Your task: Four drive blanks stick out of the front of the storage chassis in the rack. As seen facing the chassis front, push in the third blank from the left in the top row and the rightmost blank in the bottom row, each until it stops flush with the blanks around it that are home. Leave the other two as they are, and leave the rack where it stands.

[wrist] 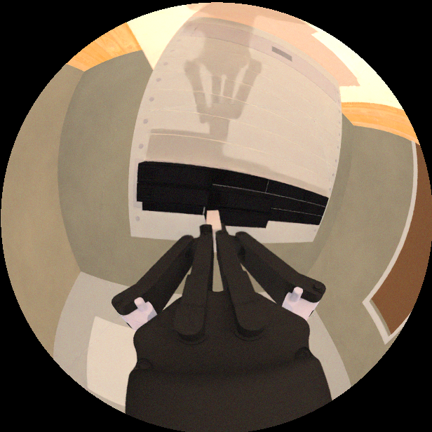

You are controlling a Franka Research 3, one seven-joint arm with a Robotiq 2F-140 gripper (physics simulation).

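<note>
The storage chassis is a black band across the lower part of the pale rack in the wrist view. Thin pale lines part some of its dark blanks on the right. Its lower edge is stepped: one dark block ends at the left of the fingertips and another reaches lower at their right. The blanks are too dark to tell reliably which stand out or how far. My gripper is shut and empty, its pale tip over the lower edge of the band between these two blocks. Contact is unclear, and the fingertips hide part of the chassis.
Pale panels of the rack rise above the chassis, with the gripper's shadow on them. Grey-green walls stand on both sides. A brown panel with a white frame is at the far right. A pale patch lies at lower left.
</note>
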